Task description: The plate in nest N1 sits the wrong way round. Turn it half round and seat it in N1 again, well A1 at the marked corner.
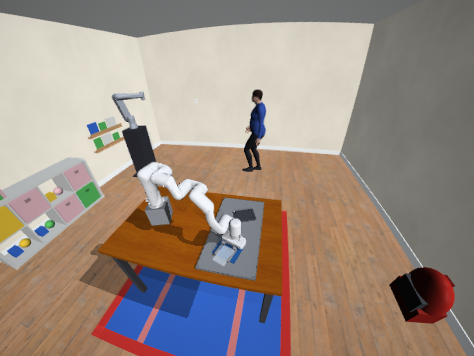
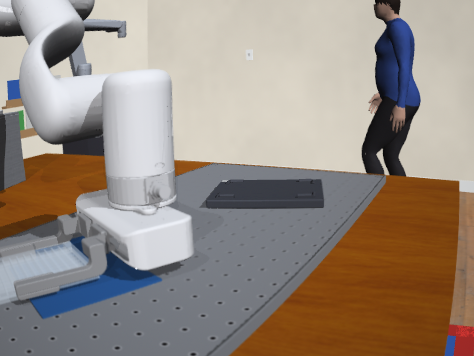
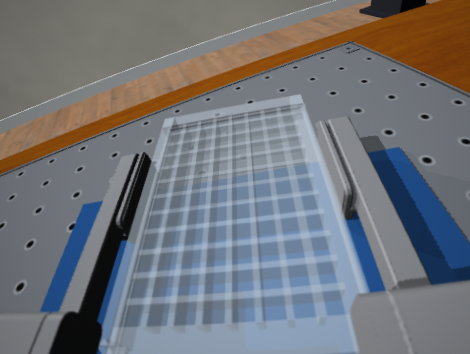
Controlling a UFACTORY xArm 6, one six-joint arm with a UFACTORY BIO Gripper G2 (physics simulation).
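Observation:
A clear plate (image 1: 223, 256) (image 2: 45, 262) (image 3: 250, 225) with a grid of wells lies flat between the fingers, over the blue pad (image 1: 235, 257) (image 2: 115, 285) (image 3: 70, 255). Its far end reaches past the pad over the grey board. My gripper (image 1: 225, 251) (image 2: 10, 270) (image 3: 236, 181) is shut on the plate, one finger along each long side. Whether the plate touches the pad is hard to tell. Well A1 cannot be made out. A dark, flat nest (image 1: 244, 215) (image 2: 265, 192) with raised corner pieces lies farther back on the board, with a small pale mark at its back left corner. No N1 label is readable.
The grey perforated board (image 1: 250, 240) (image 2: 275, 245) (image 3: 395, 112) lies on the wooden table (image 1: 272, 240) (image 2: 350, 250). The arm's grey base (image 1: 158, 212) stands at the table's left. A person (image 1: 258, 120) (image 2: 397, 70) stands beyond the table.

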